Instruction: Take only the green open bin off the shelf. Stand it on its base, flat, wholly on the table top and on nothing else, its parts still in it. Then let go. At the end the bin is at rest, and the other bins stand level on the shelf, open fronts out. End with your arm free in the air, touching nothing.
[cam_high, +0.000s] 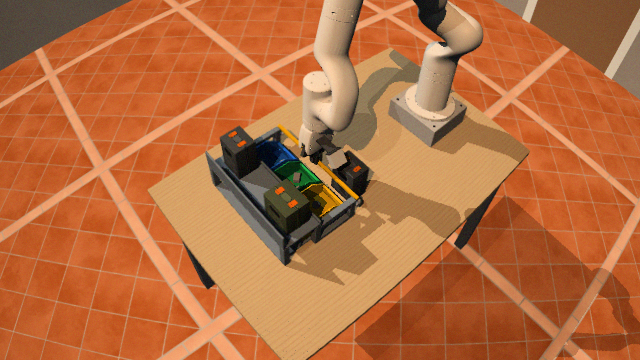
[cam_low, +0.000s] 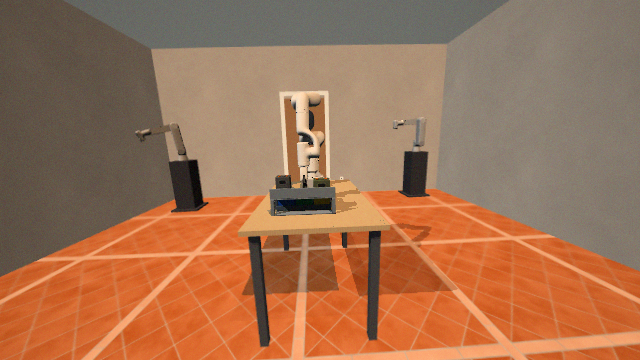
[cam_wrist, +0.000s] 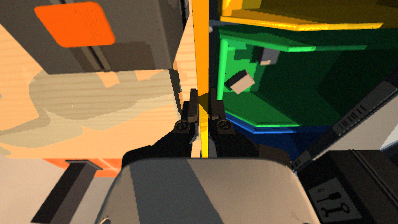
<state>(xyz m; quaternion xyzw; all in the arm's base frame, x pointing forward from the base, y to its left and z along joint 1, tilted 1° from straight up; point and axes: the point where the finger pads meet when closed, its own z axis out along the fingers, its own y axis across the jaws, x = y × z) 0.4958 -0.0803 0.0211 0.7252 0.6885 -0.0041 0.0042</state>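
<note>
My hand is 10 cm short of the green bin, 1 cm to the left of it and 6 cm above it. Also, from my hand: thin yellow rod (2 cm below); then yellow bin (11 cm ahead, 11 cm to the left, 6 cm below); then dark box (4 cm behind, 11 cm to the left, 4 cm below).
</note>
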